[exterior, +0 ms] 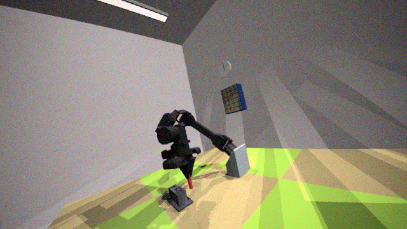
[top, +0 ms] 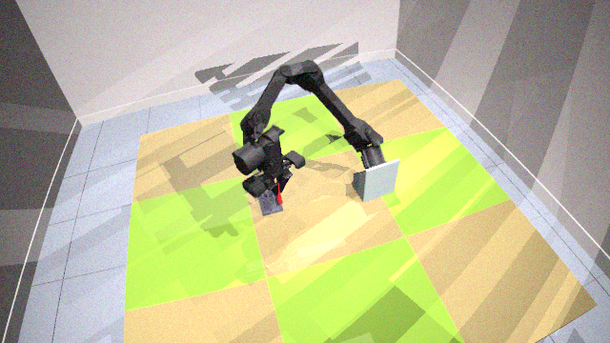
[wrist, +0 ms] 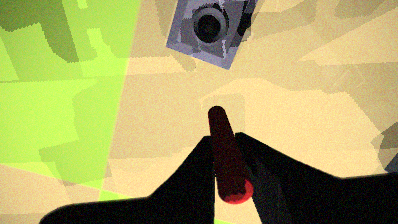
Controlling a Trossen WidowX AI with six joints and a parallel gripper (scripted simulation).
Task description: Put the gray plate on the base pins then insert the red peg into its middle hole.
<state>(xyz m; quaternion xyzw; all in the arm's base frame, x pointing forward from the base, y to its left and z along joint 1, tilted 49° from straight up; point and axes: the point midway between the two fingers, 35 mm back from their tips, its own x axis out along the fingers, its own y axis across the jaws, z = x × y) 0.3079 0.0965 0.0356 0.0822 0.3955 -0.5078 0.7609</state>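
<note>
The gray plate lies 30 mm ahead of my gripper tip, 80 mm to the right of it and 70 mm below it. Round my gripper tip: red peg: right at my gripper tip.
</note>
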